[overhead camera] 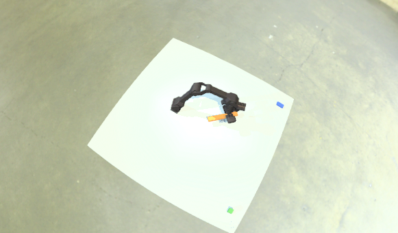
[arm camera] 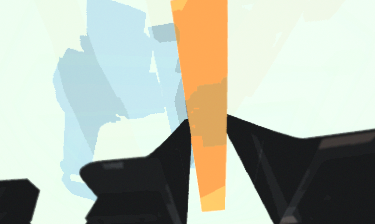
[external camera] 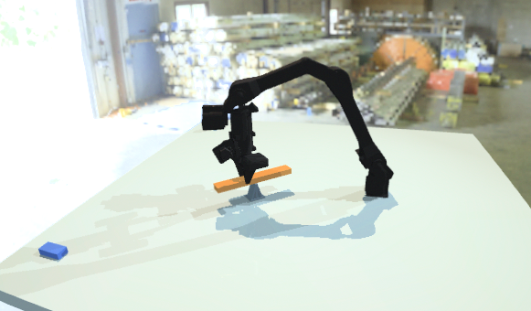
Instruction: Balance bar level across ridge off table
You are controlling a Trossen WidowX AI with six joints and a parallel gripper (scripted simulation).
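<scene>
Now: the orange bar 20 mm to the right of my gripper tip and 20 mm behind it. The rest, counted from my gripper tip: blue block (380 mm to the left, 370 mm ahead, 50 mm below); green block (620 mm to the right, 370 mm ahead, 40 mm below).
</scene>
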